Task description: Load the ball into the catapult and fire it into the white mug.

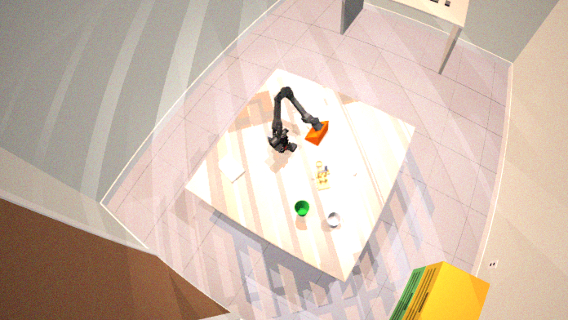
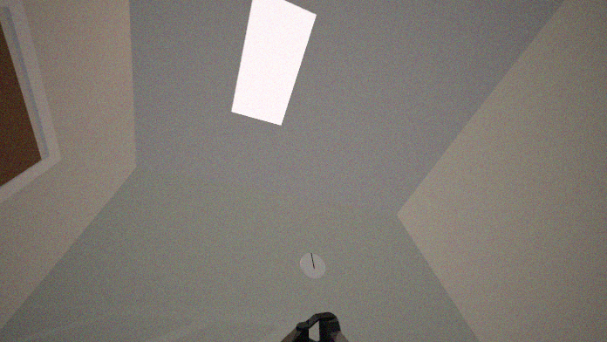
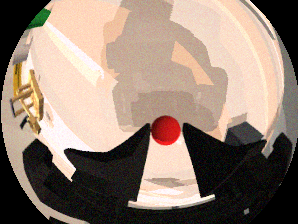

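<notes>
The wooden catapult lies 32 cm to the left of my gripper tip, 6 cm ahead of it and 4 cm above it. Round my gripper tip: flat white sheet 30 cm ahead, 28 cm to the right; then red ball 1 cm above; then grey cube 13 cm to the right, 4 cm behind, 2 cm above.
</notes>
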